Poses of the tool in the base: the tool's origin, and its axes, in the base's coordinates. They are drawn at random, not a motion.
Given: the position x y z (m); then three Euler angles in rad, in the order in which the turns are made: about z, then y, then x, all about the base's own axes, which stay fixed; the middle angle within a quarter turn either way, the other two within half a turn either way.
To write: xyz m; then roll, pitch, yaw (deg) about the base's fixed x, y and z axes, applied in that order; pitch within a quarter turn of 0, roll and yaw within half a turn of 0. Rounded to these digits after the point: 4 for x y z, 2 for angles.
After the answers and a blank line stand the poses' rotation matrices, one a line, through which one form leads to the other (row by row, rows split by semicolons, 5 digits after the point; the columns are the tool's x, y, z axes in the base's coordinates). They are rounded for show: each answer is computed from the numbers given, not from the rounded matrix.
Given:
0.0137, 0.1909, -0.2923, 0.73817, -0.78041, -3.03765
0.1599, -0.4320, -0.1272, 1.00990, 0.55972, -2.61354
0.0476, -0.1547, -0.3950, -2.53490, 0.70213, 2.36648
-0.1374, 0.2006, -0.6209, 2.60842, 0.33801, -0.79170
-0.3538, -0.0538, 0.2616, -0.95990, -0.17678, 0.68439
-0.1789, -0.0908, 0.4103, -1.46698, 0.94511, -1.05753
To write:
0.0137, 0.1909, -0.2923, 150.85, 35.98, -49.49
0.1599, -0.4320, -0.1272, -138.12, 10.53, -62.71
0.0476, -0.1547, -0.3950, -150.24, 51.08, 176.72
-0.1374, 0.2006, -0.6209, 47.81, 9.26, 145.41
-0.3538, -0.0538, 0.2616, 31.87, 26.08, -51.05
-0.1789, -0.0908, 0.4103, -59.39, -55.61, -83.83

0.52565 -0.47820 -0.70357; -0.61531 -0.78483 0.07373; -0.58744 0.39415 -0.70679
0.45077 -0.71756 0.53095; -0.87374 -0.23296 0.42697; -0.18269 -0.65638 -0.73198
-0.62722 0.43529 0.64585; 0.03598 0.84455 -0.53427; -0.77801 -0.31187 -0.54538
-0.81247 -0.47951 0.33161; 0.56033 -0.48518 0.67129; -0.16100 0.73121 0.66288
0.56466 0.80637 -0.17586; -0.69844 0.35336 -0.62235; -0.43970 0.47424 0.76273
0.06069 0.58250 0.81056; -0.56156 -0.65143 0.51019; 0.82521 -0.48614 0.28757

